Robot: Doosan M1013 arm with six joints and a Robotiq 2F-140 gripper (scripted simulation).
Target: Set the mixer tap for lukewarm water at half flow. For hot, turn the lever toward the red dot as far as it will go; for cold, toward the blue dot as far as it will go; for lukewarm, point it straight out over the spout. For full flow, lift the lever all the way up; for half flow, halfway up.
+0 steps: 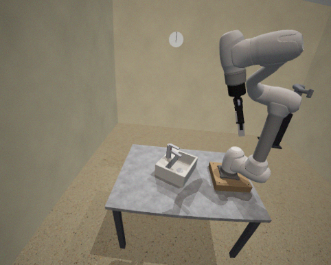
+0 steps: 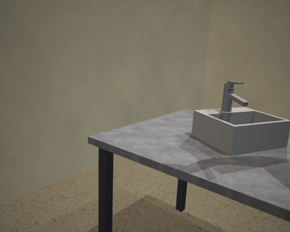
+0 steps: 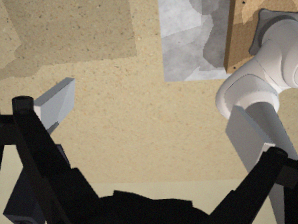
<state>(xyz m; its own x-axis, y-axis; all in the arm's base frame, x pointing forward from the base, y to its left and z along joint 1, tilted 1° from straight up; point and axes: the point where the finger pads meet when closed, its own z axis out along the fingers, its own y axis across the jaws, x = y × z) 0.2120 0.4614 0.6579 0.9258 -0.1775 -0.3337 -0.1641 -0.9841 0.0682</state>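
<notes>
Now: hand 330 mm short of the lever, 450 mm to the left of it and 460 mm above it. The rest, counted from my hand: grey mixer tap: 350 mm ahead, 470 mm to the right, 510 mm below; white basin: 260 mm ahead, 440 mm to the right, 700 mm below.
</notes>
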